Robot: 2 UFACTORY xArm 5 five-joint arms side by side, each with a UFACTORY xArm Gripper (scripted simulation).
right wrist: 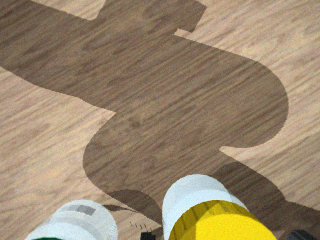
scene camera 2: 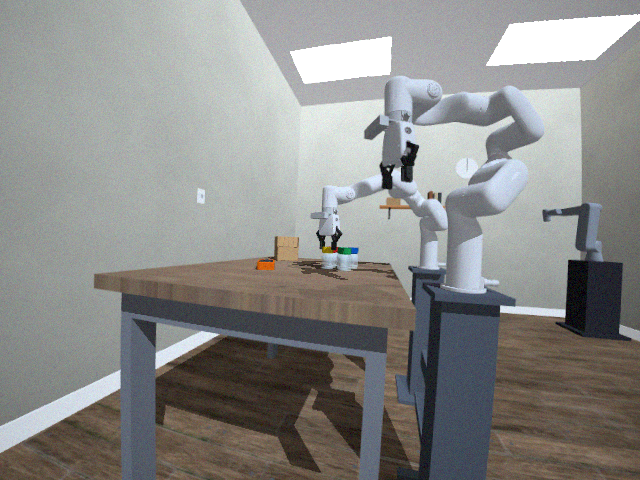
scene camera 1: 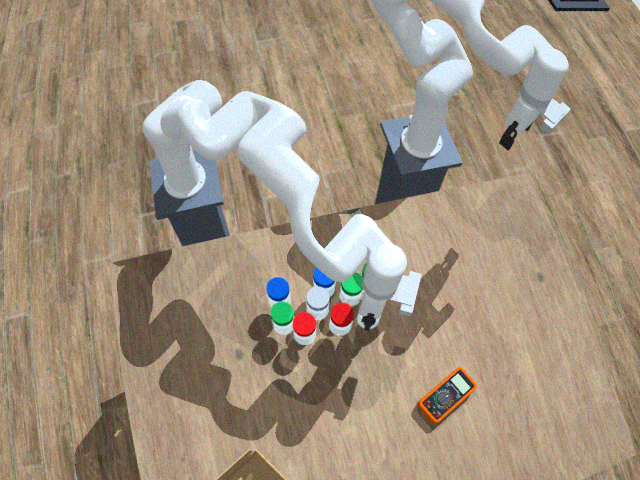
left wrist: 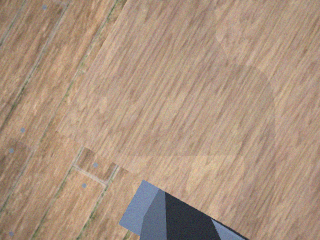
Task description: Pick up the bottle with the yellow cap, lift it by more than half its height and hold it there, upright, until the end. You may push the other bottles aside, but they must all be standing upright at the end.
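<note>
Scene camera 2 shows my left gripper [scene camera 2: 396,185]; scene camera 1 also shows the gripper [scene camera 1: 513,136].
</note>
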